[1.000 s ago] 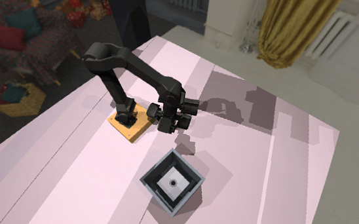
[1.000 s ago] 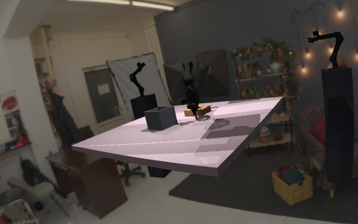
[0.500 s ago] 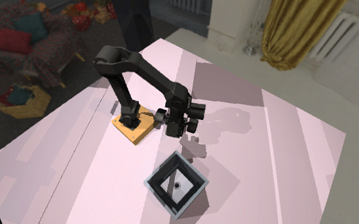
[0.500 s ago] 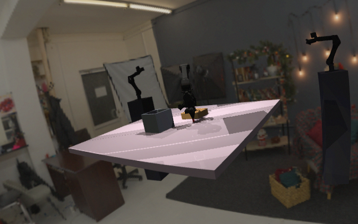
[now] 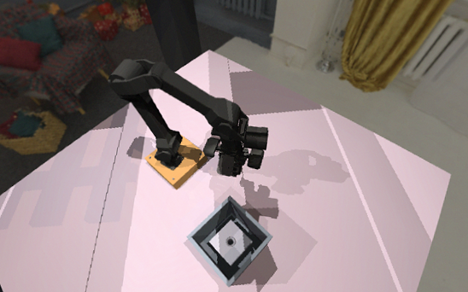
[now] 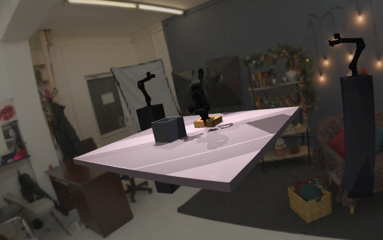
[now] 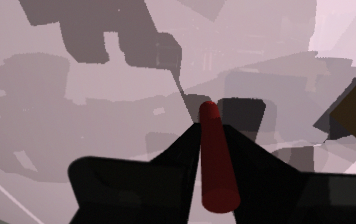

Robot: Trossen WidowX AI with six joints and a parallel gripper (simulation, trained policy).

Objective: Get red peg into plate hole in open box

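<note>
The light plate lies 12 cm ahead of my gripper tip, 22 cm to the right of it and 2 cm below it. Round my gripper tip: red peg 1 cm above.
</note>
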